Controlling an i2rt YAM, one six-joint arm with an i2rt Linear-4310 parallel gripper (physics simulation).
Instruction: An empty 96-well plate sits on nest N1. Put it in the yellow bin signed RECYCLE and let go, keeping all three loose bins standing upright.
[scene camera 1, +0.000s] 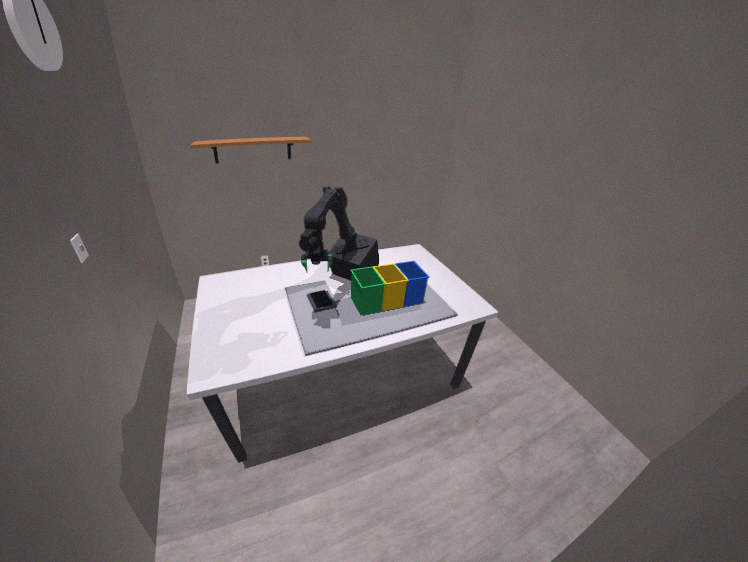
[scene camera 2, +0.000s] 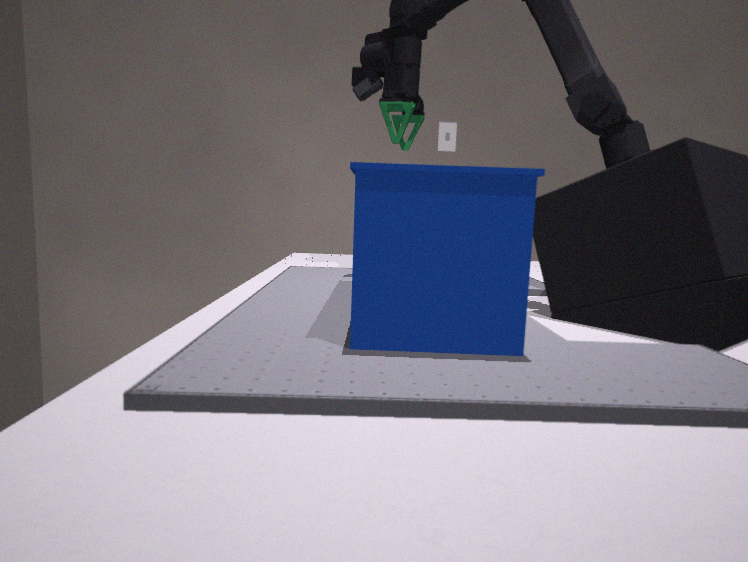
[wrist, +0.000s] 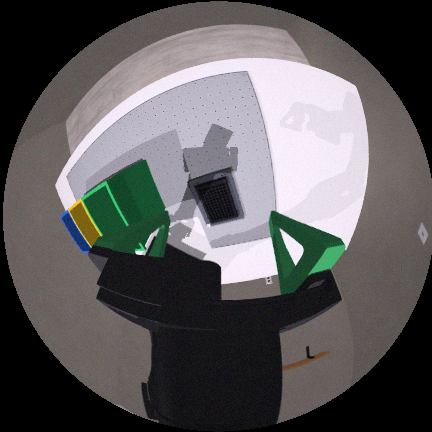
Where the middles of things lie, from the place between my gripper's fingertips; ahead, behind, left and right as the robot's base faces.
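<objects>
Positions counted from my hand: yellow bin (scene camera 1: 394, 291), 390 mm to the left, 60 mm behind, 180 mm below; grey nest (wrist: 216, 174), 30 mm to the left, 120 mm behind, 260 mm below; green bin (scene camera 1: 367, 288), 260 mm to the left, 50 mm behind, 180 mm below; black 96-well plate (wrist: 215, 196), 30 mm to the left, 120 mm behind, 250 mm below.
</objects>
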